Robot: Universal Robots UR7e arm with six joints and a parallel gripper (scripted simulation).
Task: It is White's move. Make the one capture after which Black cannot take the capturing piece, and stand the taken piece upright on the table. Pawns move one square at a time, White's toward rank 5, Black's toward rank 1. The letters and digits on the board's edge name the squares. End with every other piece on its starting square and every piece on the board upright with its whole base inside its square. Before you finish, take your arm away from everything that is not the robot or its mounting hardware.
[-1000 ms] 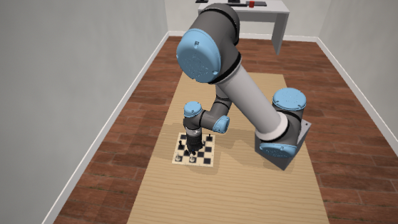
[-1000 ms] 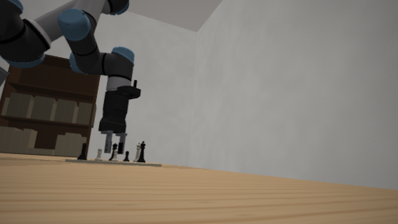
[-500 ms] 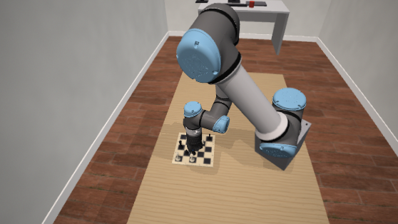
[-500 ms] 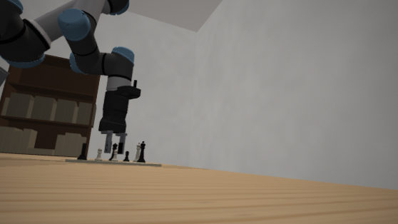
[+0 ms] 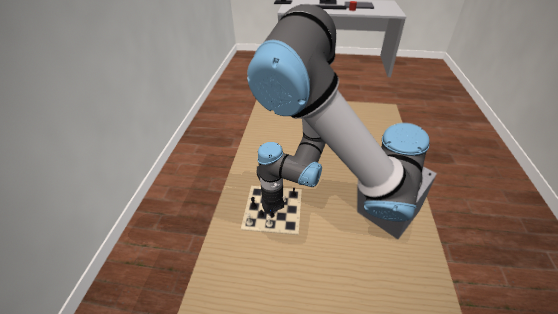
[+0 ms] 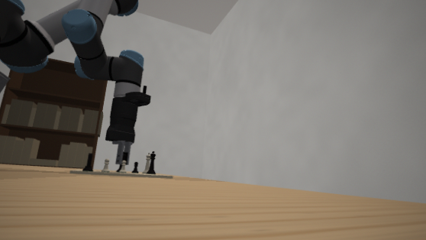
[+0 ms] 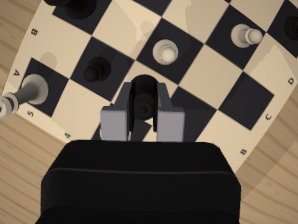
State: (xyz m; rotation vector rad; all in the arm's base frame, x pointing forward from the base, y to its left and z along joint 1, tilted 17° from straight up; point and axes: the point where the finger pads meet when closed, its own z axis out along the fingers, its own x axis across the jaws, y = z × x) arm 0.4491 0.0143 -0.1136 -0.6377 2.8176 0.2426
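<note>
Now: the black pawn 40 mm ahead of my hand and 30 mm below it. The rest, counted from my hand: chessboard (40 mm to the right, 40 mm below).
</note>
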